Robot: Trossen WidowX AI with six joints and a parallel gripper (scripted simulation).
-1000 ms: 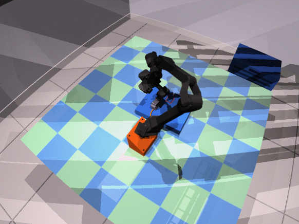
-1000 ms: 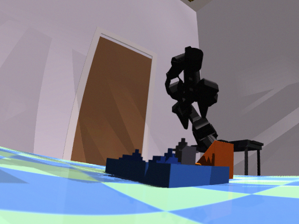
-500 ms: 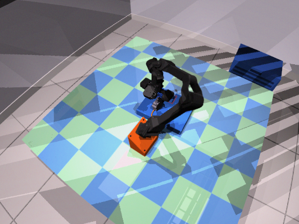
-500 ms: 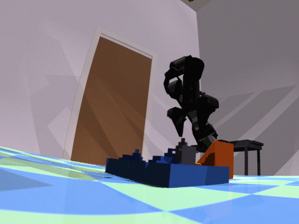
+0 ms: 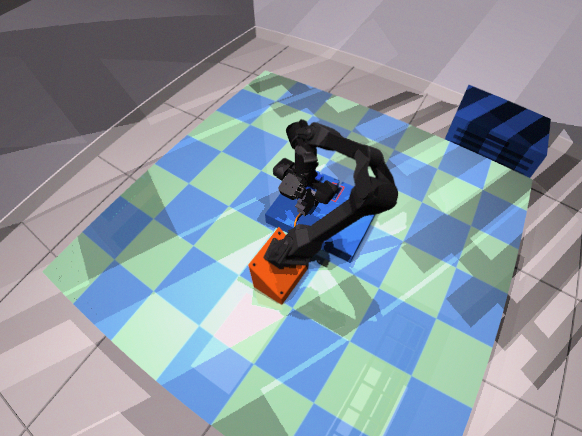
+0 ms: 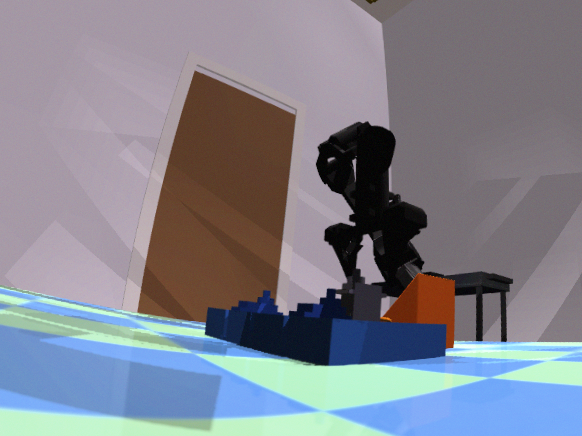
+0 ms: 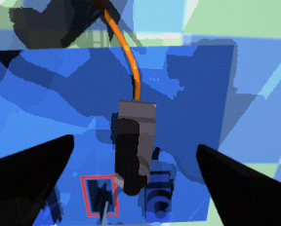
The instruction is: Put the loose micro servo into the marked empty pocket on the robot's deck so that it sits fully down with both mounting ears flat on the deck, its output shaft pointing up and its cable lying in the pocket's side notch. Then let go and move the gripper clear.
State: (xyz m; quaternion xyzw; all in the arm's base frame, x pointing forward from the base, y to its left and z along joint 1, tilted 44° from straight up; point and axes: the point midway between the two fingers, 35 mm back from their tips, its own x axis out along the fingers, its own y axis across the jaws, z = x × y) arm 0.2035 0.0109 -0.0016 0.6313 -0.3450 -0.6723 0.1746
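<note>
My gripper tip is 50 mm to the left of the blue deck and 90 mm above it.
</note>
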